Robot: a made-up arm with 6 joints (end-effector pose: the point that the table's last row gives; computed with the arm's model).
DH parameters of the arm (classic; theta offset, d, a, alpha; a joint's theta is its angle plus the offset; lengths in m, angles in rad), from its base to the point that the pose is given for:
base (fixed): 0 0.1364 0 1.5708
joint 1: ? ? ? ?
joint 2: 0 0.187 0.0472 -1.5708
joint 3: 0 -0.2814 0.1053 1.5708
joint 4: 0 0.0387 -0.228 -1.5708
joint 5: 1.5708 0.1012 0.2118 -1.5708
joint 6: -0.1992 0 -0.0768 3.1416
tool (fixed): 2.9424 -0.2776 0 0
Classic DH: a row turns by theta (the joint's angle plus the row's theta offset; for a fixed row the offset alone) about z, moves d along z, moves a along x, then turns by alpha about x.
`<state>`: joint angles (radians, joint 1 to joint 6).
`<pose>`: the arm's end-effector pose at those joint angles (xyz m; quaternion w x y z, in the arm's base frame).
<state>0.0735 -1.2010 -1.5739 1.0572 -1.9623 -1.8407</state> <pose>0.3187 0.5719 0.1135 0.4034 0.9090 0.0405 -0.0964</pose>
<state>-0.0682 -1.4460 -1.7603 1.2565 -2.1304 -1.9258</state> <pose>0.3031 0.4550 0.0374 0.4389 0.8773 -0.1381 -0.1366</pose>
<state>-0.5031 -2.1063 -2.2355 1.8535 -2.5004 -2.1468</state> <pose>0.1026 0.2483 0.0149 0.6178 0.6757 -0.3883 0.1047</pose>
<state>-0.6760 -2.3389 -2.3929 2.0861 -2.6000 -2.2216</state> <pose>0.0343 0.2057 0.0414 0.6519 0.6177 -0.3472 0.2702</pose>
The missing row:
joint 1: 1.5708 -0.3502 0.0536 1.5708
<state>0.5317 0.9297 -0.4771 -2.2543 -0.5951 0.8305</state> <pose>-0.0750 -0.0500 0.6226 0.6528 -0.5855 -0.2371 -0.4183</pose>
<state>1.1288 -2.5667 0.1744 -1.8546 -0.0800 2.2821</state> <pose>0.1425 0.6844 -0.0543 0.6217 0.4877 0.5188 -0.3264</pose>
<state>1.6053 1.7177 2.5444 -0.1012 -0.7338 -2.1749</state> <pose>-0.2824 0.3476 0.6806 0.0579 -0.1858 -0.9755 -0.1022</pose>
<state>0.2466 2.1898 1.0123 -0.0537 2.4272 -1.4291</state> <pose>0.4086 -0.0746 0.2969 0.4968 -0.3256 -0.3249 -0.7360</pose>
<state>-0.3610 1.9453 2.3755 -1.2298 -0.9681 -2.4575</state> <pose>0.4274 0.5669 0.2538 0.8861 0.3498 -0.3023 -0.0331</pose>
